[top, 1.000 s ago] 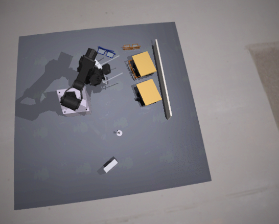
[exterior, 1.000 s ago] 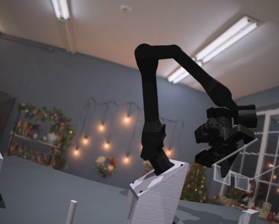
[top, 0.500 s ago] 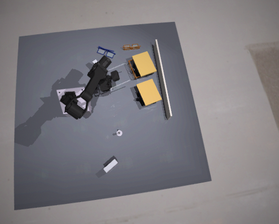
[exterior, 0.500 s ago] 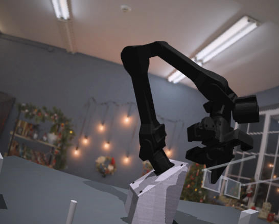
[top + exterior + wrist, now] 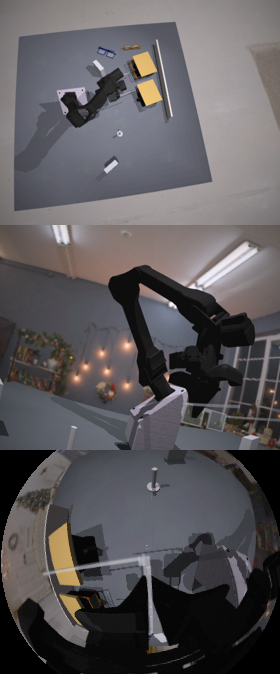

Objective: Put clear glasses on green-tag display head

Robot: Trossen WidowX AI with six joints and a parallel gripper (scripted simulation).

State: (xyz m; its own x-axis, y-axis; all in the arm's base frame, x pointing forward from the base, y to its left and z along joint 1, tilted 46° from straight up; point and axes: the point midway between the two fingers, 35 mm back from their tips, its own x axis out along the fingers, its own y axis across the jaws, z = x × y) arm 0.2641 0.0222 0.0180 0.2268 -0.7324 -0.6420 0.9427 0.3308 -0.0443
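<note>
Now: the white peg 220 mm to the right of my gripper tip, 130 mm below it and 20 mm ahead of it. The rest, counted from my gripper tip: long white wall: 350 mm ahead, 150 mm to the left, 100 mm below.
</note>
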